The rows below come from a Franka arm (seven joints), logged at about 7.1 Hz.
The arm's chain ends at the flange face. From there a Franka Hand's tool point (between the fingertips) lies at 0.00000 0.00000 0.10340 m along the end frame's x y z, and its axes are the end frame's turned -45 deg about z.
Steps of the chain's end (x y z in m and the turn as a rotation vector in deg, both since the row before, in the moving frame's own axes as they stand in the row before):
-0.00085 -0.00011 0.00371 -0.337 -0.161 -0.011
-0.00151 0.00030 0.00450 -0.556 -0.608 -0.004
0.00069 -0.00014 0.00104 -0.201 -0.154 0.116
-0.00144 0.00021 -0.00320 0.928 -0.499 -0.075
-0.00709 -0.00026 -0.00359 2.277 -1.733 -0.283
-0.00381 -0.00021 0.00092 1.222 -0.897 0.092
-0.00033 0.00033 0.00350 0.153 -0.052 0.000
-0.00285 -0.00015 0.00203 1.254 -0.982 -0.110
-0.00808 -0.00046 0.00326 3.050 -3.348 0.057
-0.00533 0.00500 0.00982 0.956 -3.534 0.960
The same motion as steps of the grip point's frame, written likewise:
-0.00116 -0.00045 0.00371 -0.124 -0.352 -0.011
-0.00277 -0.00092 0.00449 0.037 -0.823 -0.004
0.00013 0.00045 0.00104 -0.033 -0.251 0.116
-0.00062 -0.00269 -0.00322 1.009 0.303 -0.075
-0.00415 -0.01031 -0.00372 2.835 0.385 -0.283
-0.00213 -0.00555 0.00088 1.498 0.230 0.092
-0.00034 -0.00026 0.00350 0.145 0.071 0.000
-0.00156 -0.00497 0.00199 1.581 0.192 -0.110
-0.00576 -0.01419 0.00294 4.524 -0.211 0.057
-0.01054 -0.00599 0.00961 3.175 -1.823 0.960

